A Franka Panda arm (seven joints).
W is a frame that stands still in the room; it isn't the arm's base.
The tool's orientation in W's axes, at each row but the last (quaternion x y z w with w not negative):
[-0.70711 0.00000 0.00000 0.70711]
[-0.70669 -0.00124 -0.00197 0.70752]
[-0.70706 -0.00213 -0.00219 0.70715]
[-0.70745 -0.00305 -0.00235 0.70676]
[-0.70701 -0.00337 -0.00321 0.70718]
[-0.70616 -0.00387 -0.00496 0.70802]
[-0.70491 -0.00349 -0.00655 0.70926]
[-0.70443 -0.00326 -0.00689 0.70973]
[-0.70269 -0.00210 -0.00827 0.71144]
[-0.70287 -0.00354 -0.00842 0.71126]
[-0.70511 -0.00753 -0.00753 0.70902]
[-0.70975 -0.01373 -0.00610 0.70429]
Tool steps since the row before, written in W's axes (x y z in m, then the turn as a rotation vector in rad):
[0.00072 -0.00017 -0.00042 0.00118 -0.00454 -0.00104]
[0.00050 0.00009 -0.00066 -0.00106 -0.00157 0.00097]
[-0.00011 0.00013 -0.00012 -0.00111 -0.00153 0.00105]
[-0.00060 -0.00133 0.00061 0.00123 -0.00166 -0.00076]
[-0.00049 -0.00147 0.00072 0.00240 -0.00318 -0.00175]
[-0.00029 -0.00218 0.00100 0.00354 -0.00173 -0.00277]
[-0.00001 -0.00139 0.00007 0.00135 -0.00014 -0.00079]
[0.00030 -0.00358 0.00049 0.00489 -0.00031 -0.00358]
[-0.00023 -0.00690 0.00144 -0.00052 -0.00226 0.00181]
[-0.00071 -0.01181 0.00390 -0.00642 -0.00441 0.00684]
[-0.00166 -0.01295 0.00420 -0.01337 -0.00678 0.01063]
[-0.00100 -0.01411 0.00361 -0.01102 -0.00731 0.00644]
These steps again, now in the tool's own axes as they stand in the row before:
[0.00072 0.00042 -0.00017 0.00118 0.00104 -0.00454]
[0.00050 0.00066 0.00009 -0.00105 -0.00098 -0.00157]
[-0.00011 0.00012 0.00013 -0.00110 -0.00106 -0.00153]
[-0.00060 -0.00061 -0.00133 0.00122 0.00077 -0.00166]
[-0.00048 -0.00072 -0.00147 0.00238 0.00177 -0.00318]
[-0.00027 -0.00101 -0.00218 0.00351 0.00281 -0.00173]
[0.00000 -0.00008 -0.00139 0.00134 0.00081 -0.00014]
[0.00033 -0.00051 -0.00357 0.00484 0.00365 -0.00031]
[-0.00015 -0.00153 -0.00688 -0.00047 -0.00185 -0.00224]
[-0.00056 -0.00405 -0.01177 -0.00627 -0.00700 -0.00437]
[-0.00157 -0.00431 -0.01293 -0.01314 -0.01095 -0.00672]
[-0.00105 -0.00353 -0.01413 -0.01091 -0.00669 -0.00724]

